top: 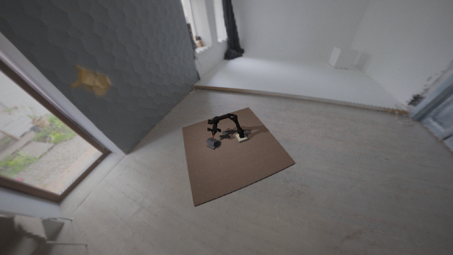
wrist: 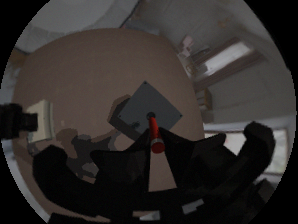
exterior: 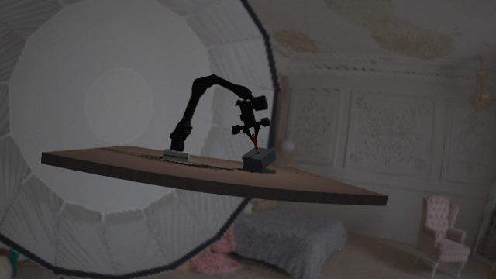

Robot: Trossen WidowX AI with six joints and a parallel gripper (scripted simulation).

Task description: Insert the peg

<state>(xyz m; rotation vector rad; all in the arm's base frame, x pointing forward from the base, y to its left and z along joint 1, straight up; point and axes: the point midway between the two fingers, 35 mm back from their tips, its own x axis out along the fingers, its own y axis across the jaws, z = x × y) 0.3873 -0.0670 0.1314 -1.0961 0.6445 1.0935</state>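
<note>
The dark sloped panel lies 80 mm below my gripper tip, 40 mm to the left of it and 30 mm ahead of it. From my gripper tip the other things lie so: red peg 10 mm to the right, 10 mm behind, 10 mm above.
</note>
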